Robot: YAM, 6 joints.
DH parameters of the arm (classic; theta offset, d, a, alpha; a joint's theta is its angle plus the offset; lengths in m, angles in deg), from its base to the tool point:
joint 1: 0 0.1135 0.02 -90
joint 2: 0 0 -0.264 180
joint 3: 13.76 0 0.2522 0
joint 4: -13.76 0 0.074 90
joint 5: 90 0 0 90
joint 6: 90 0.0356 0 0
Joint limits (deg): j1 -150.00..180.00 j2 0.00..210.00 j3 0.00..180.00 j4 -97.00..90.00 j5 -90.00..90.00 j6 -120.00..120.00
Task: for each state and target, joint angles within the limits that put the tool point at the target. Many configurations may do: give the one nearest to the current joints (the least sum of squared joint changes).
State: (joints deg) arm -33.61 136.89 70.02 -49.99 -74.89 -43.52
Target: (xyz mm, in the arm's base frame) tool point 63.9 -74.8 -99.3
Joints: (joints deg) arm -68.32 173.45 46.39 -45.74 -63.11 -43.52
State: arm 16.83 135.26 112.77 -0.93 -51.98 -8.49
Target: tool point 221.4 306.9 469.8
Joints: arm 49.57 96.71 104.86 -8.13 -58.98 -8.49
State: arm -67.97 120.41 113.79 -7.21 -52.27 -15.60
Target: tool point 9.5 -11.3 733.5
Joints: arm -80.79 81.20 153.85 8.21 -12.27 -15.60
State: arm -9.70 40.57 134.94 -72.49 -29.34 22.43
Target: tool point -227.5 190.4 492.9
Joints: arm -36.22 25.76 140.59 -74.31 -32.63 22.43
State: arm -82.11 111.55 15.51 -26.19 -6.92 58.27
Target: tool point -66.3 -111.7 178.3
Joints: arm -119.64 57.57 32.70 -63.05 3.83 58.27
